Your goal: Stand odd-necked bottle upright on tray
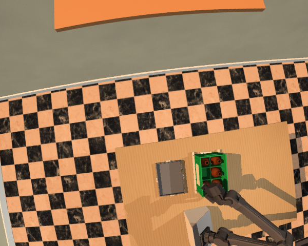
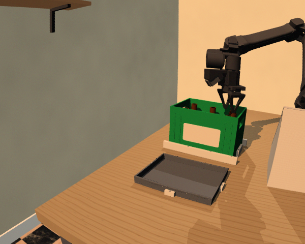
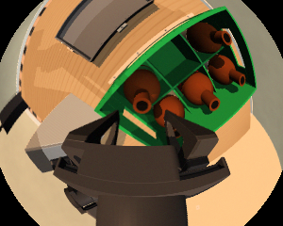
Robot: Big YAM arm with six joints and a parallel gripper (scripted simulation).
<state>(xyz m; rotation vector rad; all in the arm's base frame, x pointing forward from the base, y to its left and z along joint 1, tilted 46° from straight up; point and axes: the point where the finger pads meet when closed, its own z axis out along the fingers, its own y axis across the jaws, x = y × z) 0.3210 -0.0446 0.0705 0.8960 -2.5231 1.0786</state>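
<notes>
The green crate lies 80 mm ahead of my hand, 50 mm to the right of it and 110 mm below it. The rest, counted from my hand: dark grey tray: 90 mm ahead, 230 mm to the left, 180 mm below.
</notes>
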